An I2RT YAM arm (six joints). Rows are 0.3 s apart.
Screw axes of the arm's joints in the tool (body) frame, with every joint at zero. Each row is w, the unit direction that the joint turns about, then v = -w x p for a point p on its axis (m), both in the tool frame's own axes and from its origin. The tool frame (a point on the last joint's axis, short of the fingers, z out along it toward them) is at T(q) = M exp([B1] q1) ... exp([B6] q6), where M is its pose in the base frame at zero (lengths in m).
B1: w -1 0 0 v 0 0.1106 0
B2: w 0 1 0 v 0.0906 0 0.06
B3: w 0 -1 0 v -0.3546 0 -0.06
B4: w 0 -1 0 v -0.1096 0 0
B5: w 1 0 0 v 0 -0.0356 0
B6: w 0 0 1 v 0 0 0
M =
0 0 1 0.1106
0 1 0 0
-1 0 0 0.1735
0 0 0 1
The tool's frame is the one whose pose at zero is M.
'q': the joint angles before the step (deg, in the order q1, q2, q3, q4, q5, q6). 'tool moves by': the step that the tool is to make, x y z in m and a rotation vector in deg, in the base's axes. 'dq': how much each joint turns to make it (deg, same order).
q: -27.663, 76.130, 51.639, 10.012, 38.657, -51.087
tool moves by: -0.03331, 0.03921, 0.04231, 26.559, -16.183, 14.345
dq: 1.469, -11.437, 6.916, -28.965, -23.142, 27.717
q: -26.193, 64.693, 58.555, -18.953, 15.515, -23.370
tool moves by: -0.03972, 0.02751, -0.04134, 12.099, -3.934, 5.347
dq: 0.247, -11.870, -13.397, -1.911, -10.256, 9.078
